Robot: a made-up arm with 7 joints. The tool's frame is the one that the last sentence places.
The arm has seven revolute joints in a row. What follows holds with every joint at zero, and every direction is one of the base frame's. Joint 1 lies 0.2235 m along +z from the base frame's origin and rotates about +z. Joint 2 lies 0.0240 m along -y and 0.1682 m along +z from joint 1 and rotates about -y. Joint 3 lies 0.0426 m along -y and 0.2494 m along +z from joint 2 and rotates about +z. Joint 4 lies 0.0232 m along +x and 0.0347 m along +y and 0.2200 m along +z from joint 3 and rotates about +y. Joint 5 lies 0.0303 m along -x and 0.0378 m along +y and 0.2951 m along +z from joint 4 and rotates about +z. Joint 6 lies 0.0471 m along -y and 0.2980 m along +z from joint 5 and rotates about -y. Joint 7 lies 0.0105 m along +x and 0.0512 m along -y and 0.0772 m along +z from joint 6 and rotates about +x. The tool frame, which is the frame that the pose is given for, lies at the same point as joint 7; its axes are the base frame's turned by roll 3.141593, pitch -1.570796 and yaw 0.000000 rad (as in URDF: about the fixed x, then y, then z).
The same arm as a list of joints. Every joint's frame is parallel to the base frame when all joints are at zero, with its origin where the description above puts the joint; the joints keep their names.
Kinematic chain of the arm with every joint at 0, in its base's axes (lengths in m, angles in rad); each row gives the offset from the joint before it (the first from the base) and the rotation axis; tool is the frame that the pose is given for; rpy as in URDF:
joint 1: xyz 0 0 0.2235 axis +z
joint 2: xyz 0 -0.024 0.1682 axis -y
joint 3: xyz 0 -0.0426 0.2494 axis +z
joint 4: xyz 0.0232 0.0347 0.22 axis +y
joint 5: xyz -0.0303 0.0378 0.2951 axis +z
joint 6: xyz 0 -0.0471 0.298 axis -y
joint 7: xyz 0.0105 -0.0512 0.0772 axis +x
tool: xyz 0 0 0 rpy -3.1416 -1.5708 0

